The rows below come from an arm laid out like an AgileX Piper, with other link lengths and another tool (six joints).
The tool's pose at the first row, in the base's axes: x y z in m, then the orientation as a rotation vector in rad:
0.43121, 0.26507, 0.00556, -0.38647, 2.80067, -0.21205
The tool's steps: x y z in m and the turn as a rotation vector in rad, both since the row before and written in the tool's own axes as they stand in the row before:
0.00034, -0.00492, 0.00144, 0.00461, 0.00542, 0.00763
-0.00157, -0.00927, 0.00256, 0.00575, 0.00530, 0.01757
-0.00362, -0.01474, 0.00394, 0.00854, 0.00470, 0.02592
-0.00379, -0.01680, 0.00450, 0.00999, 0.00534, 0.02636
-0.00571, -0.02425, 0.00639, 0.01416, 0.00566, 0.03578
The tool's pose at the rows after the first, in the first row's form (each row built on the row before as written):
0.43254, 0.26014, 0.00502, -0.37463, 2.80602, -0.21813
0.43694, 0.25145, 0.00478, -0.34844, 2.81214, -0.22358
0.44467, 0.23781, 0.00483, -0.30974, 2.81768, -0.23094
0.45274, 0.22194, 0.00480, -0.26998, 2.82309, -0.24034
0.46392, 0.19878, 0.00498, -0.21583, 2.82791, -0.25356

